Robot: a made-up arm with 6 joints.
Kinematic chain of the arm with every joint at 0, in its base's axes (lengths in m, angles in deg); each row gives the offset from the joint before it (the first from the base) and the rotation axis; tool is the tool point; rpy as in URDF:
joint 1: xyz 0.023 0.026 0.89 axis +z
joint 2: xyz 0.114 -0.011 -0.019 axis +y
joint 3: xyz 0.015 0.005 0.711 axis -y
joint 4: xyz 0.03 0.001 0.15 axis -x
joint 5: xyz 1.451 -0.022 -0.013 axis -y
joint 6: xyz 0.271 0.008 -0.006 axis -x
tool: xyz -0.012 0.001 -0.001 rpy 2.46 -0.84 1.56
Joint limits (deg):
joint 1: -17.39..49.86
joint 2: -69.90..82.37
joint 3: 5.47..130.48
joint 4: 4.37..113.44
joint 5: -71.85..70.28
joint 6: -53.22..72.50
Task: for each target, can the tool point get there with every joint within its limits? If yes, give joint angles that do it. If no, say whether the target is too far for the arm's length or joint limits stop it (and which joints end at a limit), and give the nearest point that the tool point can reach.
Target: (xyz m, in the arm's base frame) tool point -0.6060 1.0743 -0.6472
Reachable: no: joint limits stop it (at a limit: joint 1, joint 2, joint 3, joint 4, joint 5, joint 6) | nearest point 0.6658 1.1140 -0.5664 | short by 1.275 m
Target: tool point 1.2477 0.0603 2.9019
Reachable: yes | joints -4.15 53.97 120.69 90.20 34.54 39.14
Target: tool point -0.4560 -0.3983 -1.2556
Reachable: no: joint limits stop it (at a limit: joint 1, joint 2, joint 3, joint 5) | nearest point 1.0248 -0.3734 -0.5865 | short by 1.625 m
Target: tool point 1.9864 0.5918 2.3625
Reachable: yes | joints 15.24 57.06 89.23 28.72 26.54 7.88
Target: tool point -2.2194 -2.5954 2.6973
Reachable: no: too far | nearest point -1.3258 -1.5508 1.9928 | short by 1.545 m
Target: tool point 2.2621 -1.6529 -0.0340
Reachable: no: too far | nearest point 2.1008 -0.8734 0.1755 | short by 0.823 m
